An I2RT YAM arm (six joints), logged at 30 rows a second.
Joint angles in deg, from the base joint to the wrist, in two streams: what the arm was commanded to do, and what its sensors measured. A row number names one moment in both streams.
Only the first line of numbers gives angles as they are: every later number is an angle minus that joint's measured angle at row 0.
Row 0, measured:
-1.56 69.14 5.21 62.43 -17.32 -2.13
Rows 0 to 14, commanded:
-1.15 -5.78 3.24 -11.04 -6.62 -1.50
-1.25 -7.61 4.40 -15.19 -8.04 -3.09
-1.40 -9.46 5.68 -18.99 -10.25 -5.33
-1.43 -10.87 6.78 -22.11 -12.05 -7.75
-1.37 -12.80 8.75 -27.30 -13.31 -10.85
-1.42 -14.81 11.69 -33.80 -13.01 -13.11
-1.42 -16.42 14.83 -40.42 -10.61 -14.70
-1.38 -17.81 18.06 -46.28 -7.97 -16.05
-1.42 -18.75 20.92 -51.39 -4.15 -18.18
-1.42 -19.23 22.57 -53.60 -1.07 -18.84
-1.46 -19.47 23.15 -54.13 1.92 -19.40
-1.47 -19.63 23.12 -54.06 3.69 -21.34
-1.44 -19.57 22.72 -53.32 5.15 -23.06
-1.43 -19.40 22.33 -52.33 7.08 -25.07
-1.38 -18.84 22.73 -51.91 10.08 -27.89
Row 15, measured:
-1.47 -19.54 22.76 -46.03 1.20 -19.91
